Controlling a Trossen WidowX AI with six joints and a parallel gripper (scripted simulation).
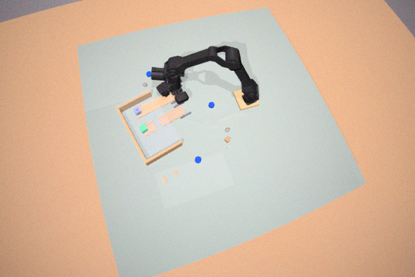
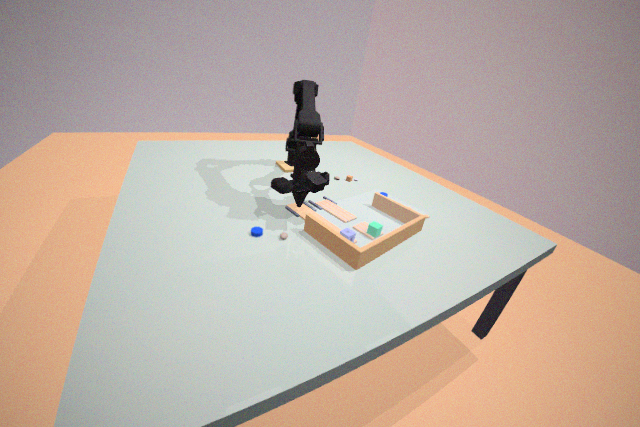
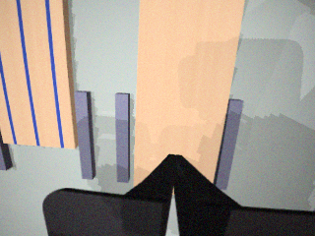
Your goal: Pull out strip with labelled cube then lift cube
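Now: gripper tip 210 mm short of the lavender cube, 20 mm to the right of it and 10 mm below it. From my gripper tip the other things lie so: small orange cube (140 mm behind, 340 mm to the left); strip (60 mm ahead, 100 mm to the left).
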